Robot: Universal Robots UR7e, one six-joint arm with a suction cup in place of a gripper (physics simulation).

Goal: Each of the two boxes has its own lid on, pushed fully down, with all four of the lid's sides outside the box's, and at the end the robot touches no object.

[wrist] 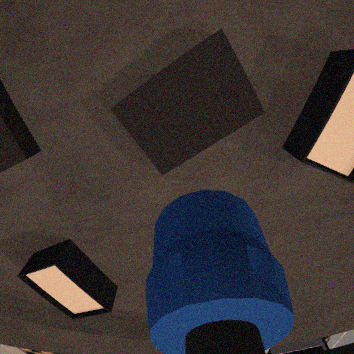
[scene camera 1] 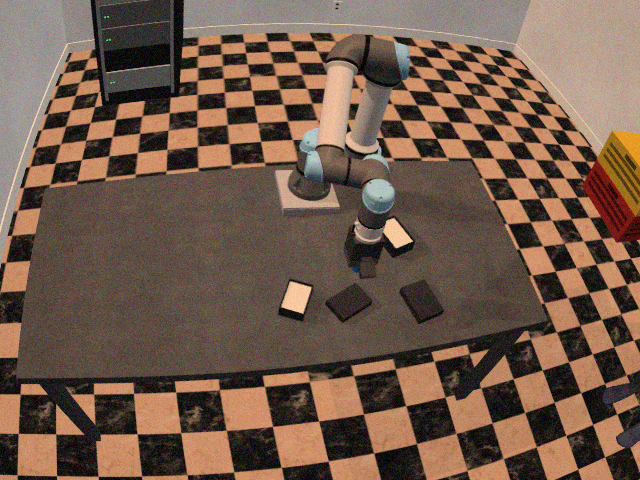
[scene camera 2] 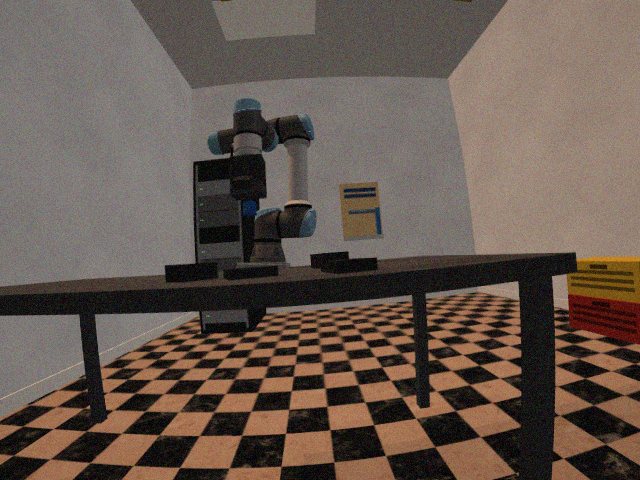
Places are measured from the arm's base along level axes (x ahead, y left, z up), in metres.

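Pixels of known places: end effector, tool point: (wrist: 205, 234) (scene camera 1: 356, 267) (scene camera 2: 249, 215); arm's base, origin of the base link: (scene camera 1: 308, 186) (scene camera 2: 267, 263).
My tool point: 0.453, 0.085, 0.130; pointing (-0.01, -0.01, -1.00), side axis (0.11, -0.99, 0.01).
Ahead of a thing's pixels: the offset from my tool point to its middle, as dx, dy, dz. Level surfaces: height alone.
Two dark boxes with cream insides stand uncovered: the left box {+0.018, -0.161, -0.136} (scene camera 1: 296, 298) (scene camera 2: 191, 272) (wrist: 337, 132) and the rear right box {-0.229, +0.184, -0.133} (scene camera 1: 398, 236) (scene camera 2: 329, 257) (wrist: 71, 280), near the arm. Two dark lids lie apart from them, top side up: the middle lid {+0.024, +0.000, -0.145} (scene camera 1: 348, 302) (scene camera 2: 251, 272) (wrist: 187, 102) right of the left box, and the right lid {+0.029, +0.234, -0.144} (scene camera 1: 421, 300) (scene camera 2: 349, 265) (wrist: 12, 142), partly cut off in the wrist view. My gripper, a blue suction cup (scene camera 1: 354, 268) (scene camera 2: 249, 208) (wrist: 210, 215), is open, holding nothing, high above the table behind the middle lid.
The arm's base plate (scene camera 1: 310, 207) is at the table's back edge. The dark table {dz -0.157} (scene camera 1: 155, 289) (scene camera 2: 465, 263) carries the boxes and lids. A server rack (scene camera 1: 178, 51) (scene camera 2: 196, 217) stands behind, and yellow and red crates (scene camera 1: 615, 191) (scene camera 2: 604, 294) at the right. Someone's feet (scene camera 1: 622, 392) show front right.
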